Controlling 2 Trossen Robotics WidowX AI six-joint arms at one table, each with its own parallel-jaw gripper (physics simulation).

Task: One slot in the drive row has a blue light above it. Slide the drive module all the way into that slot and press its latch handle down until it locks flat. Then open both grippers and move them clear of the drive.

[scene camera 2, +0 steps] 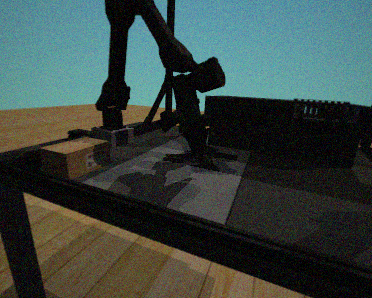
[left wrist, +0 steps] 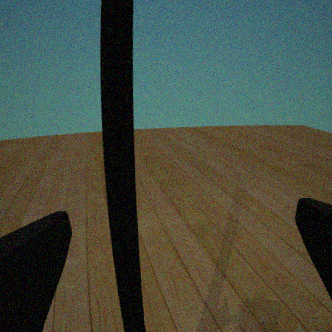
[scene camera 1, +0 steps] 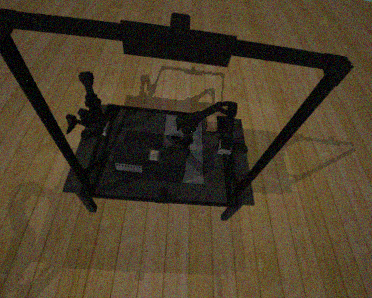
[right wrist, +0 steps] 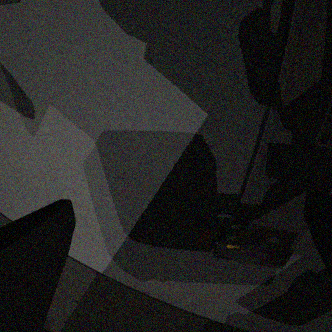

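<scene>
The dark drive chassis stands on the table; its slots and a blue light cannot be made out. In the right wrist view a dark, flat object with a small yellow mark, seemingly the drive module, lies low and right of centre, partly lost in shadow; its latch handle is unclear. My right gripper is open, pointing down low over the light grey mat, beside the chassis. My left gripper is open and empty, off at the table's left side, away from the chassis.
A cardboard box stands by the table edge, near a grey block at the right arm's base. A dark overhead frame spans the table, and one dark post crosses the left wrist view. Lighting is very dim.
</scene>
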